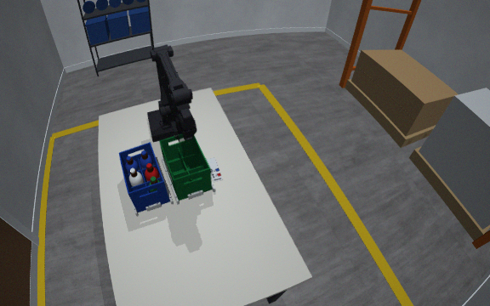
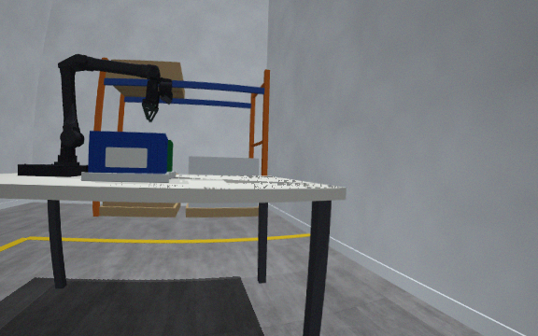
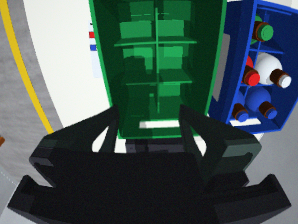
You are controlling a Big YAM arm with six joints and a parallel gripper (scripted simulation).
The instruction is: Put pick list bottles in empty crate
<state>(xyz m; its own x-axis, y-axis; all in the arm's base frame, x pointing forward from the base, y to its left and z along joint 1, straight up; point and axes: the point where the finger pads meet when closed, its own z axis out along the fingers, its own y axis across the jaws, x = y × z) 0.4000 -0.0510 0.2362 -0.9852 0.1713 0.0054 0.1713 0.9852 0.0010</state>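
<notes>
Right now my hand is 20 cm to the left of the red bottle, 20 cm above it and 5 cm past it. Also, from my hand: green crate 20 cm below, 2 cm to the right, 2 cm behind; blue bottle 20 cm below, 19 cm to the right, 14 cm behind; green bottle 21 cm to the right, 20 cm below, 4 cm ahead.
</notes>
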